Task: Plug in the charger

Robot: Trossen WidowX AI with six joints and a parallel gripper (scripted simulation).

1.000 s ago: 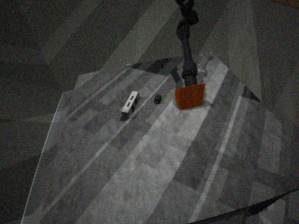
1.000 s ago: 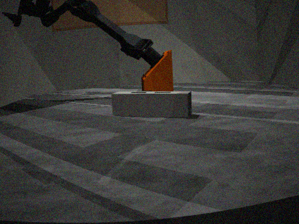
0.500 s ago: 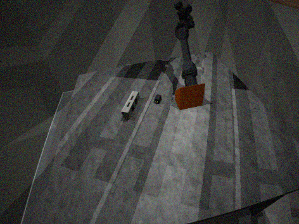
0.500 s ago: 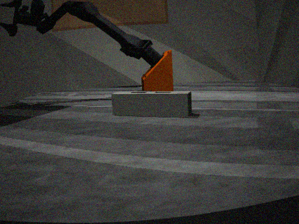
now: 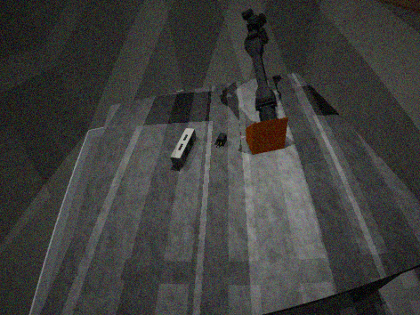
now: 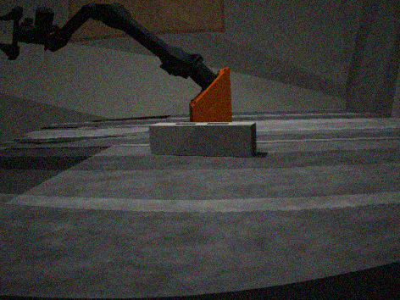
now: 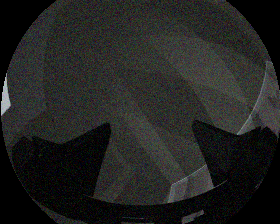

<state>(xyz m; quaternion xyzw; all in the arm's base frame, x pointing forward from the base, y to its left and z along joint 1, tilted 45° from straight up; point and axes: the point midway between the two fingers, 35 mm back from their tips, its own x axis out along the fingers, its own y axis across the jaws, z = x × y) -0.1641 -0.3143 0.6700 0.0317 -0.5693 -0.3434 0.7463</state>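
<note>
The dark block is 39 cm ahead of my gripper tip, 65 cm to the left of it and 36 cm below it.
</note>
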